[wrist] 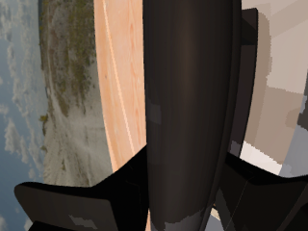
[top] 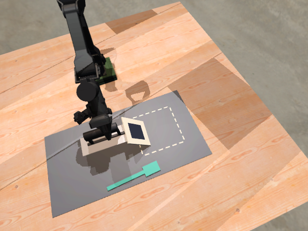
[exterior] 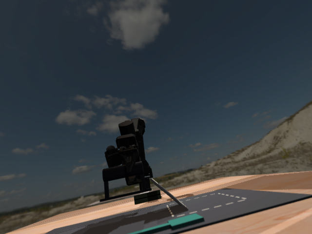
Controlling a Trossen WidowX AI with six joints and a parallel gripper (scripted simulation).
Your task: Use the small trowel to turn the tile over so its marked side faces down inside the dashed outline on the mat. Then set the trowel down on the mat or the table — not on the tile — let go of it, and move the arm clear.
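Now: the flat teal tool 13 cm ahead of my gripper tip, 10 cm below it and 6 cm to the left of it. Also, from my gripper tip: tile 10 cm to the left, 6 cm below, 3 cm behind; grey mat 12 cm below, 3 cm to the left, 1 cm behind.
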